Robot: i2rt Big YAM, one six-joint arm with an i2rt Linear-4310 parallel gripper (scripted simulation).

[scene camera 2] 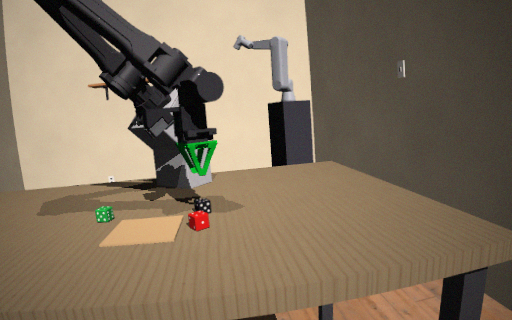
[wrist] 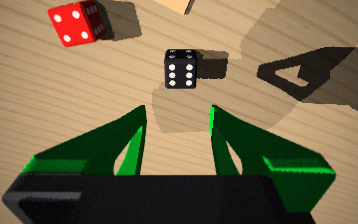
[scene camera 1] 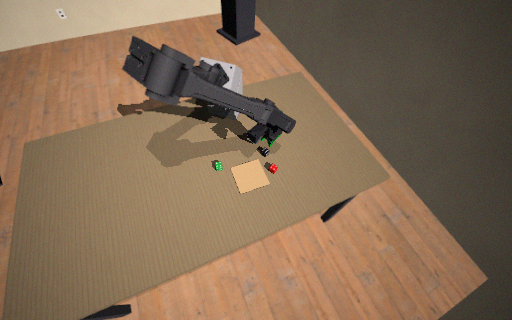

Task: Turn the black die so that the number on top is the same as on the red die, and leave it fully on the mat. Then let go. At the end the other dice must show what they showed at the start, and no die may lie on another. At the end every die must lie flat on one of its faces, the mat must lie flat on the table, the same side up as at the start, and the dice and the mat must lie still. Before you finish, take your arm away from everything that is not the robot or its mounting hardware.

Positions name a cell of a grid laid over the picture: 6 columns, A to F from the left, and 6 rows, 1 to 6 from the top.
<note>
In view: my gripper (scene camera 2: C4), a black die (wrist: D2) and a tan mat (scene camera 2: B5).
The tan mat shows as well in scene camera 1 (scene camera 1: C4). My gripper is seen too in the wrist view (wrist: C4).
</note>
